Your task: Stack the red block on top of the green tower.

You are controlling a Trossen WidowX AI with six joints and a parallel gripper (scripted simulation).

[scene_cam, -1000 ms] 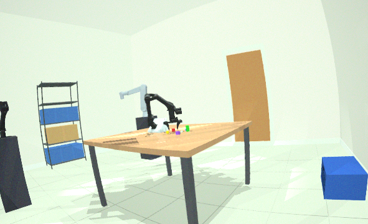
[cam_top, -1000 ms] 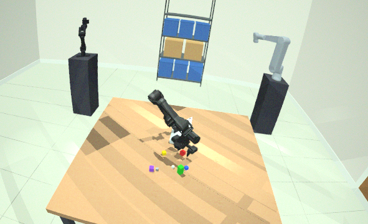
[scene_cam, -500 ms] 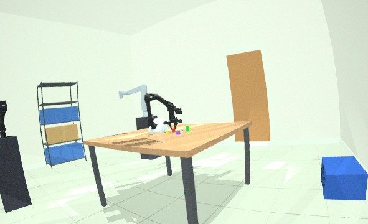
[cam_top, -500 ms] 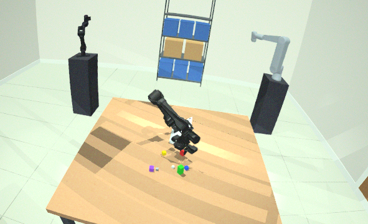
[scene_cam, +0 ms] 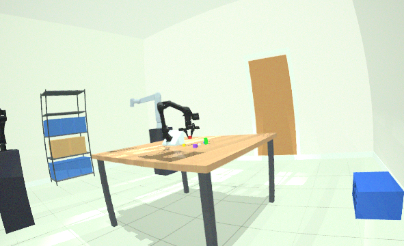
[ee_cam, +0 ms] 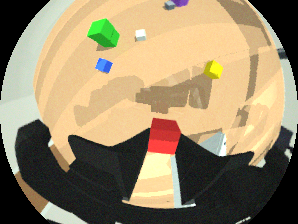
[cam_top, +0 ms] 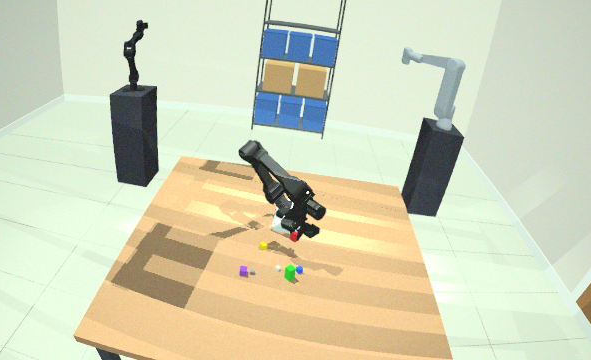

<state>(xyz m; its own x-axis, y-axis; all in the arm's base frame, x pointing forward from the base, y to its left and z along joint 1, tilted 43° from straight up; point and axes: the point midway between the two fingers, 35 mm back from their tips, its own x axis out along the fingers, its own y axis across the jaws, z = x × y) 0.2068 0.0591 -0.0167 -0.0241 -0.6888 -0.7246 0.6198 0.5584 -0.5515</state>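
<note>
Now: the blue block 140 mm ahead of my gripper tip, 30 mm to the left of it and 50 mm below it. The rest, counted from my gripper tip: white block 140 mm ahead, 50 mm to the right, 50 mm below; red block 10 mm above; yellow block 30 mm ahead, 120 mm to the right, 50 mm below.
</note>
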